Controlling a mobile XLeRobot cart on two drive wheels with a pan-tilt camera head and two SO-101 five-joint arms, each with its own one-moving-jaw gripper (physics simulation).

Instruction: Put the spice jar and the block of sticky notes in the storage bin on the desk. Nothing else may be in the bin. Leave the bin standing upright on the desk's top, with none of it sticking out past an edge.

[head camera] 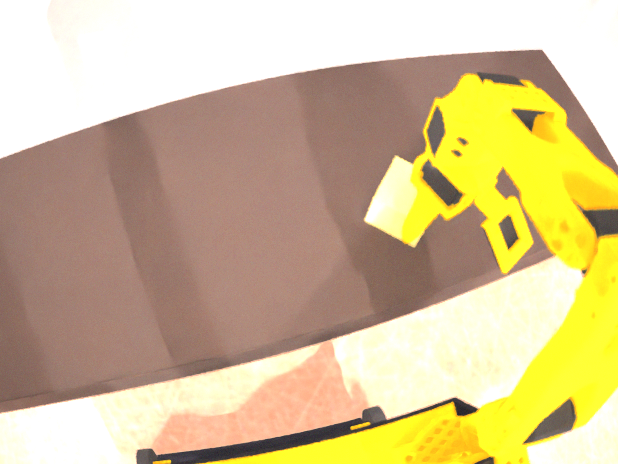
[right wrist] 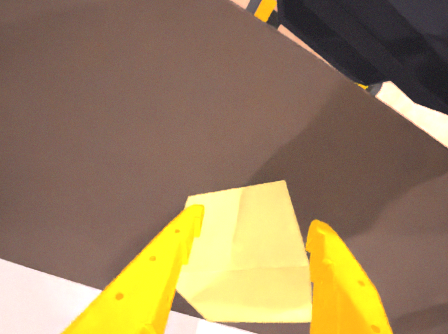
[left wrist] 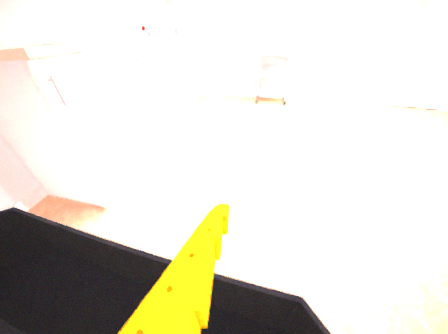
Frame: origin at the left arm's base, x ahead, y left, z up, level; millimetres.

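Where they show: left hand, its tool point: (left wrist: 228,215); right hand, its tool point: (head camera: 441,209) (right wrist: 202,217).
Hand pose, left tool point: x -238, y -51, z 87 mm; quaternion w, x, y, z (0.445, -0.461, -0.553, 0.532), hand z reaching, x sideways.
After its pixels a point has its place.
The pale yellow block of sticky notes (head camera: 391,197) {x 237, y -303, z 14 mm} (right wrist: 267,245) {x 214, y -331, z 7 mm} is on the brown desk (head camera: 240,200) {x 279, y -190, z -25 mm} (right wrist: 125,100) {x 210, y -398, z -25 mm}. My right gripper (head camera: 412,234) (right wrist: 258,215) is over it and partly open. In the right wrist view, the left-hand jaw overlaps the block's left side and the other jaw is close along its right side; whether either touches is unclear. In the head view, the gripper hides the block's right part. My left gripper (left wrist: 223,212) is fully open, with one notched jaw showing. The spice jar and the storage bin do not show in these views.
My cart's black and yellow body (head camera: 280,442) {x 91, y -199, z -675 mm} stands in front of the desk's near edge. A black tray (left wrist: 100,265) lies below the left jaw. The desk's right end passes beneath my right arm (head camera: 560,345) {x 66, y -293, z 187 mm}. Dark shadow bands cross the desktop.
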